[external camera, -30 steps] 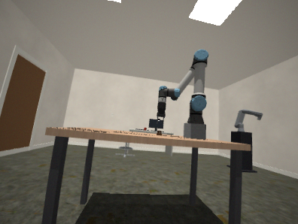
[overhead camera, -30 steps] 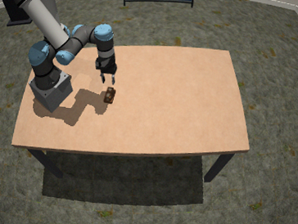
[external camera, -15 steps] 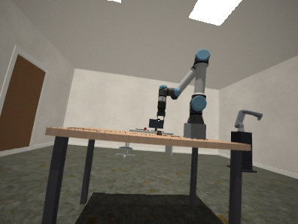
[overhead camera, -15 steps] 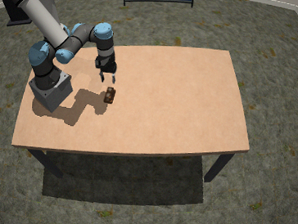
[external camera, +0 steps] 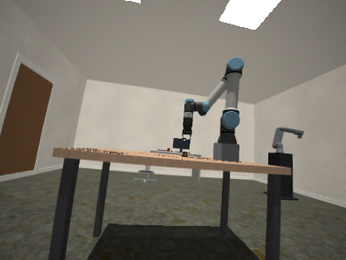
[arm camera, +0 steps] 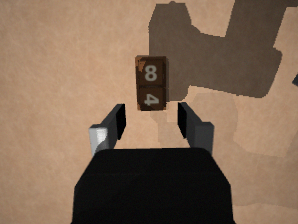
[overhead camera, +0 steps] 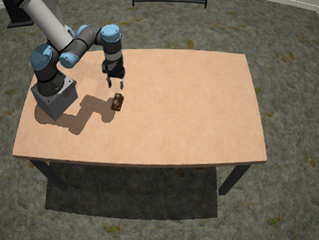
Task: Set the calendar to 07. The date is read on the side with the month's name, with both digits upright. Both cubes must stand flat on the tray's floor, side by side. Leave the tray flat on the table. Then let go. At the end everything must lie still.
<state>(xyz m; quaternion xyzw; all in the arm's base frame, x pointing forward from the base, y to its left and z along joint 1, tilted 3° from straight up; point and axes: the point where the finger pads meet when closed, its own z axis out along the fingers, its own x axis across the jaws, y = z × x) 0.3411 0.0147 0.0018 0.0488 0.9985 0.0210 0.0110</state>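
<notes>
The brown calendar tray is 2 cm to the right of my hand and 12 cm below it.
</notes>
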